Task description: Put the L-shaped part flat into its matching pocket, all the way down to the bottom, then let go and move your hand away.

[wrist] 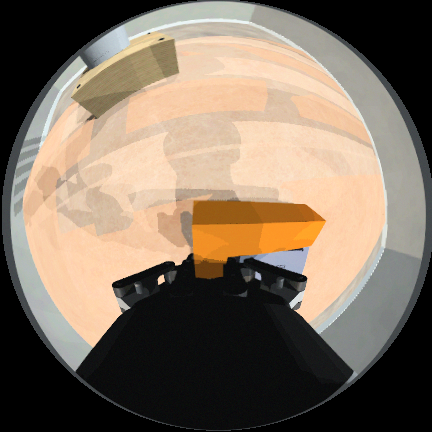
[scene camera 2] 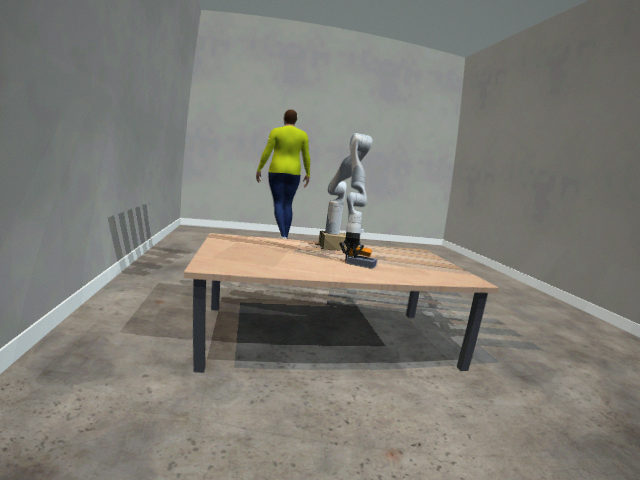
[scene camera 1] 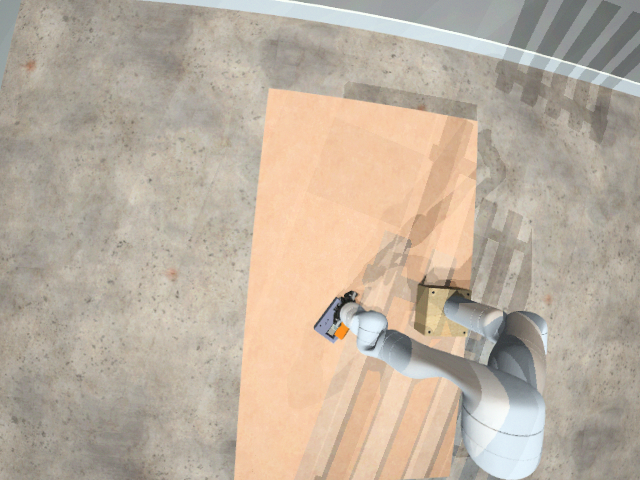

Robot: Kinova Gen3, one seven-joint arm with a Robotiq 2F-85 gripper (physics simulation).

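Seen in the pictures: gripper, fingertip midpoint: [scene camera 2: 349, 262]; arm's base at its link origin: [scene camera 2: 332, 233] [scene camera 1: 454, 308].
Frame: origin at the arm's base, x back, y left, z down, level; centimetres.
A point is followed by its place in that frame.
Observation:
The orange L-shaped part [scene camera 1: 341, 331] {z 0.6, x -41.5, y 10.6 cm} [scene camera 2: 366, 252] {z 1.7, x -42.5, y 10.2 cm} [wrist: 250, 237] {z 0.2, x -39.1, y 6.3 cm} is held between the fingers of my gripper [scene camera 2: 352, 254] {z 7.7, x -42.0, y 2.0 cm} [wrist: 208, 255] {z 7.7, x -42.0, y 2.0 cm}, which is shut on it. The blue-grey block [scene camera 1: 325, 321] {z 4.8, x -46.8, y 8.7 cm} [scene camera 2: 361, 262] {z 6.1, x -47.4, y 6.6 cm} [wrist: 287, 264] {z 4.8, x -47.0, y 10.4 cm} lies on the table below the part. In scene camera 2 the part is above the block's top; any contact between them is too small to make out. In the wrist view the part covers much of the block, and its pocket is hidden. Some of the part and the fingertips are hidden behind the hand in scene camera 1.
The wooden base block [scene camera 1: 442, 312] {z -0.1, x -4.9, y 1.8 cm} [scene camera 2: 330, 240] {z 2.7, x -11.0, y -3.0 cm} [wrist: 132, 75] {z 4.6, x -11.0, y 3.0 cm} of the arm stands on the table [scene camera 1: 289, 180] {z 8.4, x -64.6, y -41.8 cm} [scene camera 2: 248, 263] {z 8.4, x -55.5, y -50.6 cm} [wrist: 310, 200] {z 8.4, x -42.5, y 20.1 cm}. Shadows cross the table top. A person [scene camera 2: 287, 155] in a yellow top is beyond the table in scene camera 2.

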